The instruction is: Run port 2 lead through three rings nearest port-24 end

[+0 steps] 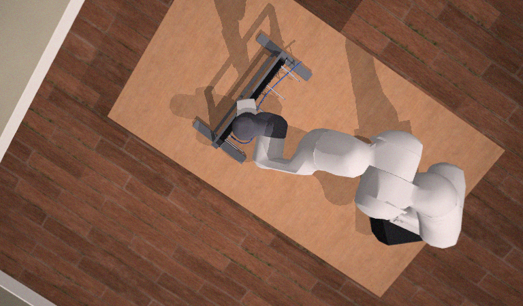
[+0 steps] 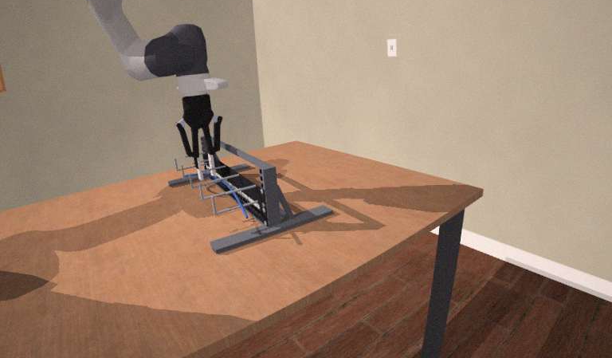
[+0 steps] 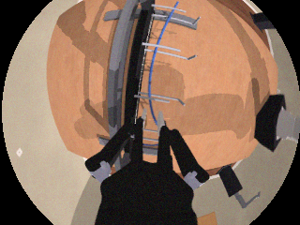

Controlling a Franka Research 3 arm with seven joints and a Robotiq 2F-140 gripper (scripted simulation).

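The dark rack lies 5 cm ahead of my hand, 6 cm to the right of it and 2 cm below it.
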